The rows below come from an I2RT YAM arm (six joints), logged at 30 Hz.
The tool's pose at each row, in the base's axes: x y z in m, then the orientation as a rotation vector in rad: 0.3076, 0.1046, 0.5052, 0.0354, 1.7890, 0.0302; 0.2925, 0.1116, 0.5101, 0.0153, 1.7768, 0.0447; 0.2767, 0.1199, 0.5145, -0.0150, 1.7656, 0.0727; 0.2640, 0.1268, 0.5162, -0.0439, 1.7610, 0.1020; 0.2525, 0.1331, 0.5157, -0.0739, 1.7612, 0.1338; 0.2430, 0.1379, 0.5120, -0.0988, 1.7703, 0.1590
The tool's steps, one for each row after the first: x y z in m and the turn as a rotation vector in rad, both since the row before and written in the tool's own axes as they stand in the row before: -0.0012, 0.0071, -0.0158, -0.0211, -0.0118, -0.0057; -0.0008, 0.0087, -0.0162, -0.0360, -0.0101, -0.0052; 0.0010, 0.0076, -0.0124, -0.0360, -0.0031, -0.0033; 0.0029, 0.0072, -0.0106, -0.0381, 0.0022, -0.0025; 0.0056, 0.0058, -0.0079, -0.0305, 0.0111, -0.0021
